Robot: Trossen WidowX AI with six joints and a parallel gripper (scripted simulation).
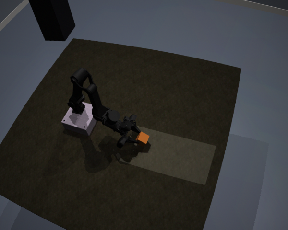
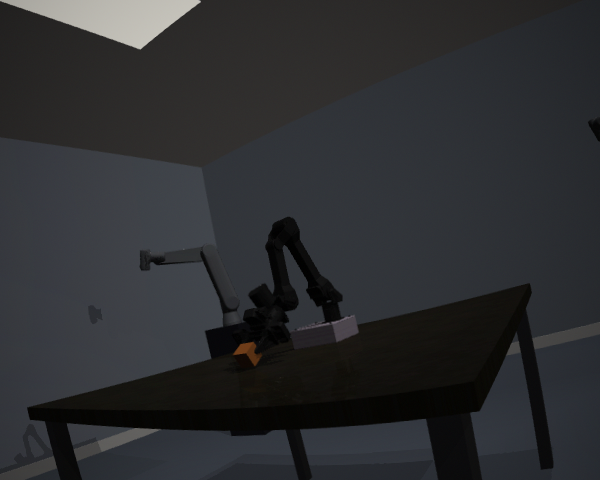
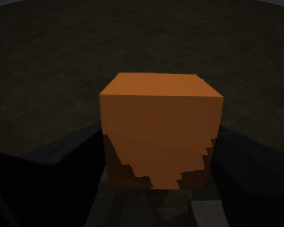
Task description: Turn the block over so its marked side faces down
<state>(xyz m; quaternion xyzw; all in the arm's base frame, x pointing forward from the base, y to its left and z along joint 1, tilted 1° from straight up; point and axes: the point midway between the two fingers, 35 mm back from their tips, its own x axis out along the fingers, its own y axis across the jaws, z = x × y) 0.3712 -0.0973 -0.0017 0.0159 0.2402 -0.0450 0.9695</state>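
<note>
Now: gripper tip 10 mm above the orange block.
</note>
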